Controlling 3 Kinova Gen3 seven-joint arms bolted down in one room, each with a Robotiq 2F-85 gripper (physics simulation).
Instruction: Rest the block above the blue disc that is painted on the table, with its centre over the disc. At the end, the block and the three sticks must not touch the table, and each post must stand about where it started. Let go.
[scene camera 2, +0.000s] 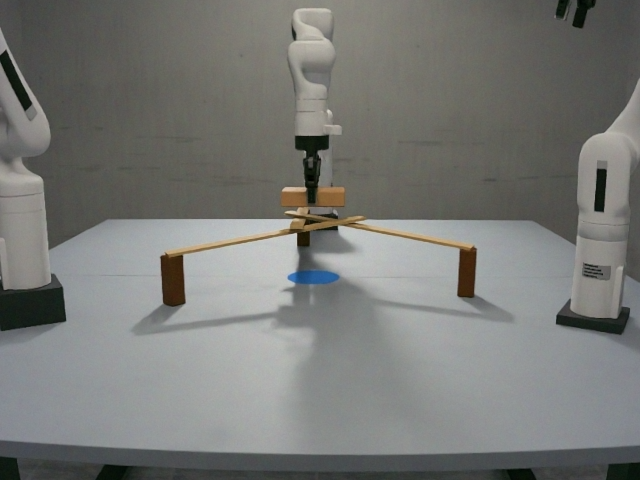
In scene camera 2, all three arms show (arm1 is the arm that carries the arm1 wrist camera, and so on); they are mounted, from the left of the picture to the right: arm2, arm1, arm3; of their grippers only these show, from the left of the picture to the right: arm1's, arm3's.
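The orange-brown block is level, just above the crossing sticks; whether it touches them I cannot tell. Arm1's gripper is shut on it, one finger hiding the other. The left stick slopes up from the left post, the right stick from the right post. The short-looking back stick lies near the back post. All three sticks overlap above the blue disc, off the table. The posts stand upright. Arm3's gripper is open, high at the top right, partly cut off. Arm2's gripper does not show.
Arm2 stands at the left edge and arm3 at the right edge of the table. Arm1 reaches down at the back centre, its base behind the sticks. Shadows fall around the disc.
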